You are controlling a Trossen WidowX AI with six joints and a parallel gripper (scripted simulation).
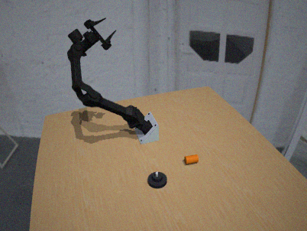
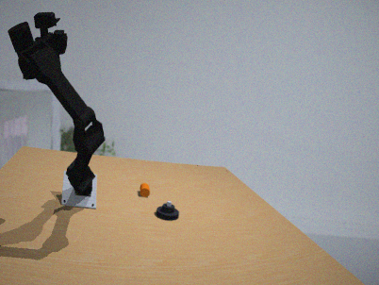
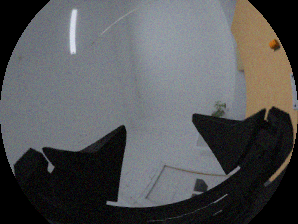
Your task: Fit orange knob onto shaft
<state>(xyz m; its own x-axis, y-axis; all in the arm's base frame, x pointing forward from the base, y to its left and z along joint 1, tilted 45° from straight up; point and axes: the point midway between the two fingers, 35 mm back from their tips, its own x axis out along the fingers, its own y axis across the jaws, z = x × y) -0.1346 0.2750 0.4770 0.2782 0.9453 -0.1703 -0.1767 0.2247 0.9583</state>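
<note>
Now: gripper tip 590 mm above the orange knob, 410 mm short of it and 230 mm to the right of it. Round my gripper tip: round pedestal 570 mm below, 460 mm ahead, 50 mm to the left.
</note>
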